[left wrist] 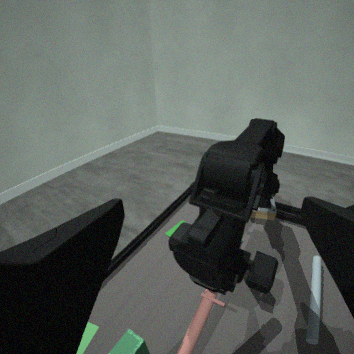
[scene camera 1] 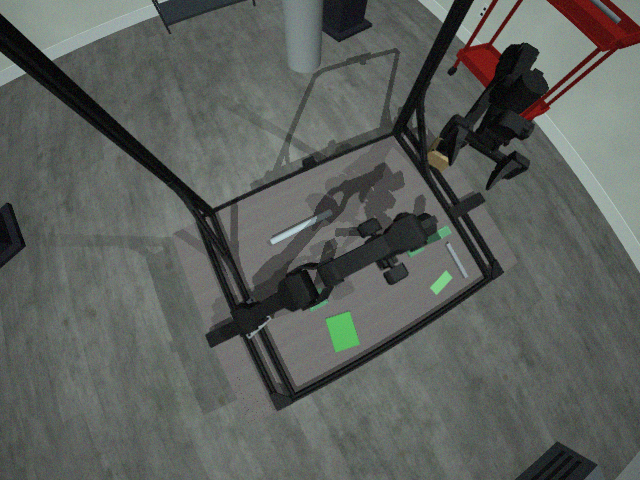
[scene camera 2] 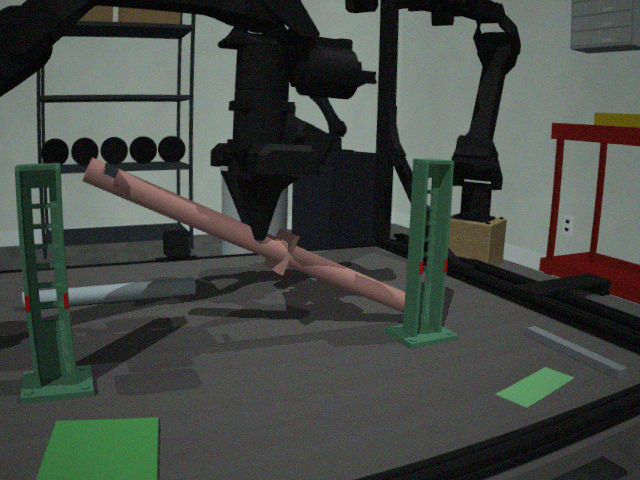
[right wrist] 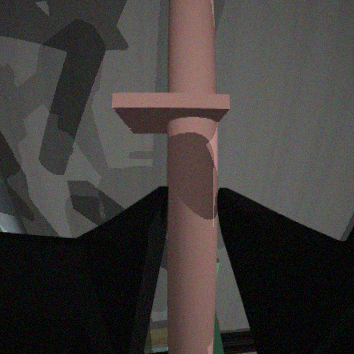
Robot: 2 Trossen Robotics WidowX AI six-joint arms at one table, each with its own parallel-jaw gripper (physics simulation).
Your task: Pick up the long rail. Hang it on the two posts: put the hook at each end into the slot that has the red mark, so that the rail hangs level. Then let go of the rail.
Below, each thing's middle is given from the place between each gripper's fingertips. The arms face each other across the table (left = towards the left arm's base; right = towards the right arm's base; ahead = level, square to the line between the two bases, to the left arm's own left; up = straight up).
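Measured from my left hand, the pale grey piece (scene camera 2: pixel 183 286) sits 26 cm to the right, 25 cm behind and 43 cm below. My right hand is 25 cm past the piece and 9 cm to the left of it, and 12 cm above it. Going by its middle, the pale grey piece is nearer to my right hand than to my left hand.
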